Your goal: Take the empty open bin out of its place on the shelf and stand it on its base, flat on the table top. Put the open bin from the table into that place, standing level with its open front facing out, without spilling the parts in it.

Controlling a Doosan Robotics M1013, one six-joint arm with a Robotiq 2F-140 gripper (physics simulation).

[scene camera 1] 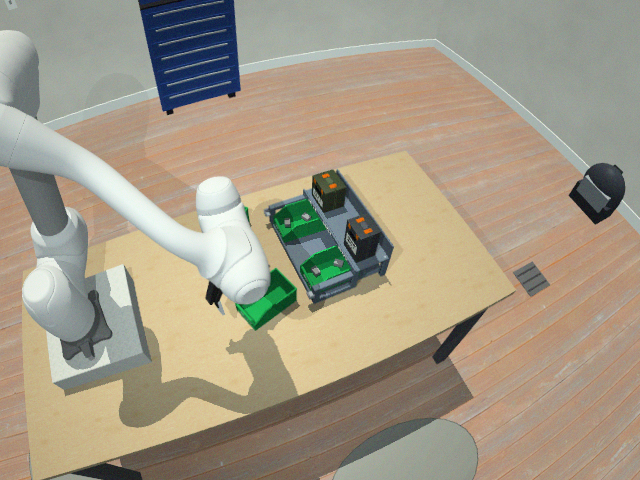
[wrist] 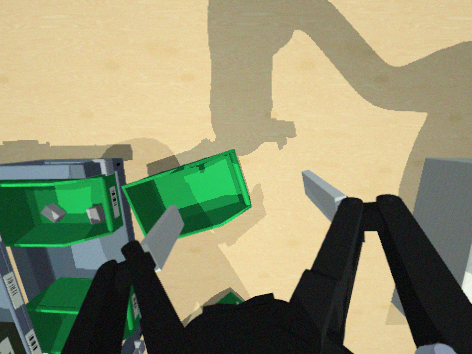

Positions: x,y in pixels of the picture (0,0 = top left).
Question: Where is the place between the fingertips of my gripper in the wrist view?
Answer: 239,199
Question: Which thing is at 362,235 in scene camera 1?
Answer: A black case.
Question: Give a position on an olive case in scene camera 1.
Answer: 328,190
